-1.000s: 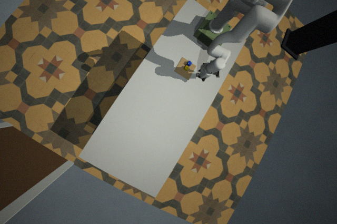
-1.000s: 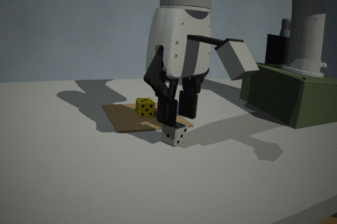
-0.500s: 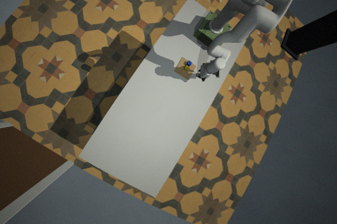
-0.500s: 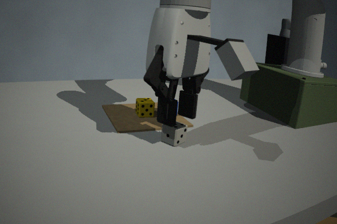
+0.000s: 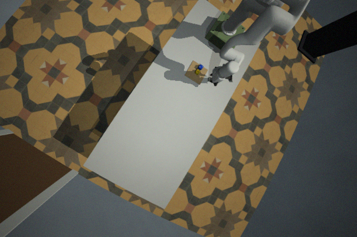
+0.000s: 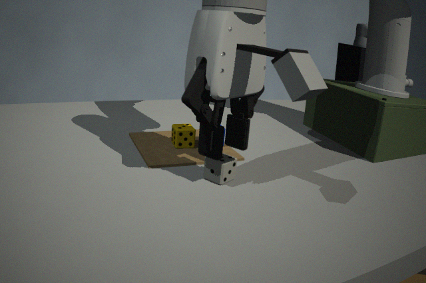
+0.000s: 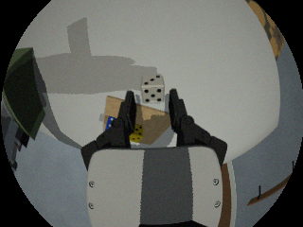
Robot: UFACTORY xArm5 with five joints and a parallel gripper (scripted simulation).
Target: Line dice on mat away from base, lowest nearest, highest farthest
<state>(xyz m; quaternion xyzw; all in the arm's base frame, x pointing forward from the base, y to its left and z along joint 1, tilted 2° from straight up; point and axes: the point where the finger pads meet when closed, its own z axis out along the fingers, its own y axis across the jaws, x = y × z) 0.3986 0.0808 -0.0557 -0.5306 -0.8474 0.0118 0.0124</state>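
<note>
Now: the white die 40 mm below my hand. From my hand the other things lie so: blue die (110 mm to the right, 40 mm below, 40 mm behind); then yellow die (120 mm to the right, 40 mm below, 10 mm ahead); then tan mat (120 mm to the right, 50 mm below, 10 mm ahead).
</note>
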